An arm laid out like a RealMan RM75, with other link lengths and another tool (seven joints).
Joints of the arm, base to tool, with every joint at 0 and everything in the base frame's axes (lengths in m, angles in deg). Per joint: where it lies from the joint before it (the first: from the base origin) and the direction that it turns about. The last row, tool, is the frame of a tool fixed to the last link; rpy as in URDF.
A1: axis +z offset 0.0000 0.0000 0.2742
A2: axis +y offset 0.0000 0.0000 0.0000
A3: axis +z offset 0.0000 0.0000 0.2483
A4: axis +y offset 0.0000 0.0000 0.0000
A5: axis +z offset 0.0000 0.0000 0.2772
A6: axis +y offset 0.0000 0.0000 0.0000
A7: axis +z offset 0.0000 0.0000 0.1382
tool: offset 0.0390 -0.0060 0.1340 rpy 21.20 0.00 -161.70
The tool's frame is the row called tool.
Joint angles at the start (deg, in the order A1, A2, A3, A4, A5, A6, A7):
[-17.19 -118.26 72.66 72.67 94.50 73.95 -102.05]
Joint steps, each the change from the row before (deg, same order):
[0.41 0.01 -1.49 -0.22 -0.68 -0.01 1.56]
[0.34 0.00 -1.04 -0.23 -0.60 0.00 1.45]
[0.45 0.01 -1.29 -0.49 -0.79 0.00 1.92]
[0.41 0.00 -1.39 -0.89 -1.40 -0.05 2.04]
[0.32 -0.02 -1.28 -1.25 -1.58 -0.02 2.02]
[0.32 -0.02 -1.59 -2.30 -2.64 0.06 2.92]
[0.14 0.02 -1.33 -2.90 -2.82 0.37 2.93]
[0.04 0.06 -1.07 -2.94 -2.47 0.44 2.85]
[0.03 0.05 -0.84 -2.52 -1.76 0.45 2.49]
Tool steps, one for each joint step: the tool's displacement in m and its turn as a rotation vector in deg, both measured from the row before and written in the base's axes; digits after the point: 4 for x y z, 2 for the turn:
[-0.0054 0.0034 0.0105 1.87 -0.41 -0.04]
[-0.0041 0.0019 0.0074 1.44 -0.24 -0.21]
[-0.0064 0.0020 0.0087 1.77 -0.28 -0.14]
[-0.0066 0.0024 0.0099 1.89 -0.89 0.05]
[-0.0069 0.0020 0.0085 1.68 -1.11 0.20]
[-0.0099 0.0021 0.0103 2.13 -1.97 0.38]
[-0.0102 0.0006 0.0072 1.64 -2.21 0.41]
[-0.0101 -0.0002 0.0047 1.41 -1.82 0.37]
[-0.0093 -0.0010 0.0023 1.11 -1.18 0.31]

